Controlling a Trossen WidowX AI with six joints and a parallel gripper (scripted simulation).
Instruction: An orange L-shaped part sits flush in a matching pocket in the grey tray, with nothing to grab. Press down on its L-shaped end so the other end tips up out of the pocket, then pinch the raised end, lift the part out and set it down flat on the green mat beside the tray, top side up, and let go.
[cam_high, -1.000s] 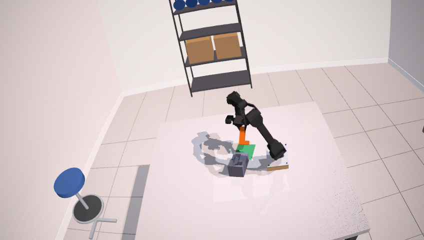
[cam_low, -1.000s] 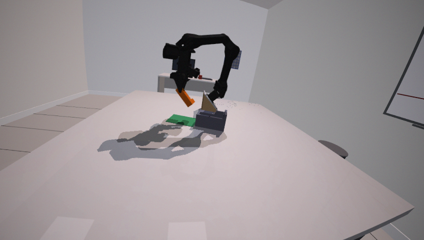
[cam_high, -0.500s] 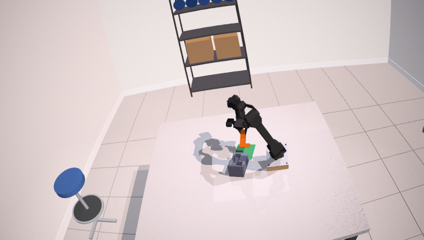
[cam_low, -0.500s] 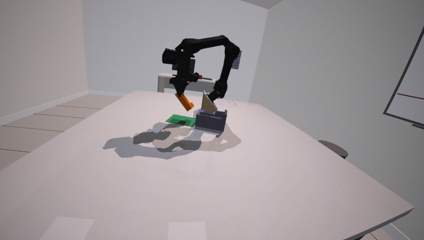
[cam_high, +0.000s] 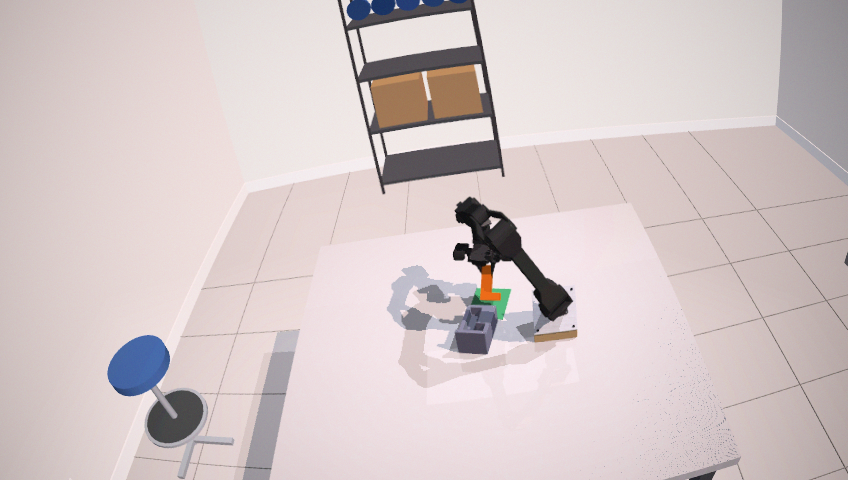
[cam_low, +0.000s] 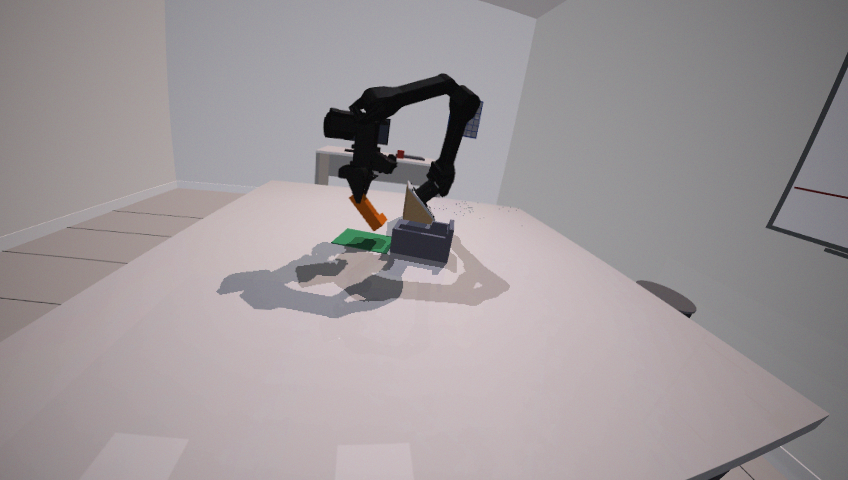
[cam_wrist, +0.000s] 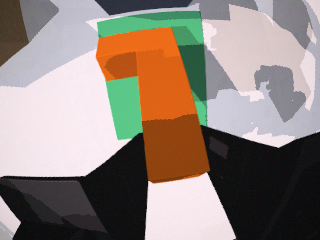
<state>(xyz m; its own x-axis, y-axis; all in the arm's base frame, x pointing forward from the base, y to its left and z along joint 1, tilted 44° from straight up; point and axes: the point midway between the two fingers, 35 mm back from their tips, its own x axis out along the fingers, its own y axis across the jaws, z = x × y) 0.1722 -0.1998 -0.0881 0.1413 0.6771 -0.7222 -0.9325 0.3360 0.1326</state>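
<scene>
Now: gripper tip 12 cm above the green mat, 2 cm to the right of it and 1 cm short of it. The rest, counted from my gripper tip: orange L-shaped part (4 cm to the left, 3 cm below).
</scene>
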